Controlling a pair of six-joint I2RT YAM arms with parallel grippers.
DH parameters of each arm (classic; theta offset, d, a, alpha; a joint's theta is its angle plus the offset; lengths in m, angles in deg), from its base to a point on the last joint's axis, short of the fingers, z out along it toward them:
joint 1: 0 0.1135 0.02 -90
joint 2: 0 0 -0.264 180
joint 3: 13.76 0 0.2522 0
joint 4: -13.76 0 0.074 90
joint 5: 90 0 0 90
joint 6: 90 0.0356 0 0
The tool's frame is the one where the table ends.
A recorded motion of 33 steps. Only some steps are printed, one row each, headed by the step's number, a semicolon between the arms.
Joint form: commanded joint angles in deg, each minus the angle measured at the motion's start. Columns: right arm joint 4, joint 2, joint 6, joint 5, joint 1, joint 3; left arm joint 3, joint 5, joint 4, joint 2, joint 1, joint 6.
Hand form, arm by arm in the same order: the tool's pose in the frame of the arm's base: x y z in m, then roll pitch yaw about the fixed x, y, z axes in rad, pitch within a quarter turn. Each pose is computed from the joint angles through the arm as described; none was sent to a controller.
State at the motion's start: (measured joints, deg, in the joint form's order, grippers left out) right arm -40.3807 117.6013 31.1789 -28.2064 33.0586 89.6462; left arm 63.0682 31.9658 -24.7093 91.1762 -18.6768 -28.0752
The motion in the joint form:
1: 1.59 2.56 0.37 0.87 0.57 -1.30; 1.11 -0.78 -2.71 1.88 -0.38 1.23
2: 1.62 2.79 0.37 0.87 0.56 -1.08; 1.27 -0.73 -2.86 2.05 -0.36 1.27
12: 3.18 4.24 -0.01 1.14 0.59 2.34; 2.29 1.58 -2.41 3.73 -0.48 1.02
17: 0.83 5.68 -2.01 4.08 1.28 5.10; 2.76 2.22 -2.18 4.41 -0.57 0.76
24: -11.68 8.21 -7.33 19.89 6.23 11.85; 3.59 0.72 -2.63 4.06 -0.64 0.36
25: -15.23 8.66 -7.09 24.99 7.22 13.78; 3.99 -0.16 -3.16 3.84 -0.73 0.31
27: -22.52 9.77 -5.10 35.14 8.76 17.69; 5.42 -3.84 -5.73 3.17 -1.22 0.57
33: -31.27 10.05 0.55 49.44 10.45 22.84; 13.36 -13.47 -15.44 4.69 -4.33 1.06
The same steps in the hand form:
1: 0.3469 0.2504 0.1640 2.5667 0.0564 -3.0389; 0.3111 -0.1270 0.2244 -2.4131 0.3053 -3.0572
2: 0.3477 0.2508 0.1634 2.5665 0.0567 -3.0391; 0.3116 -0.1271 0.2242 -2.4138 0.3029 -3.0580
12: 0.3596 0.2588 0.1705 2.5422 0.1170 -3.0369; 0.3168 -0.1309 0.2213 -2.3821 0.2831 -3.0701
17: 0.3621 0.2650 0.1711 2.5968 0.1415 -3.0083; 0.3191 -0.1326 0.2203 -2.3721 0.2766 -3.0719
24: 0.3436 0.2878 0.1752 2.9129 0.1593 -2.8731; 0.3203 -0.1327 0.2258 -2.3861 0.2922 -3.0576
25: 0.3398 0.2906 0.1793 3.0075 0.1611 -2.8642; 0.3202 -0.1327 0.2284 -2.3973 0.2983 -3.0533
27: 0.3340 0.2931 0.1872 -3.0873 0.1639 -2.8699; 0.3188 -0.1332 0.2362 -2.4528 0.3163 -3.0460
33: 0.3275 0.2931 0.2093 -2.8510 0.2397 -2.9112; 0.3200 -0.1482 0.2582 -2.6166 0.3328 -3.0699

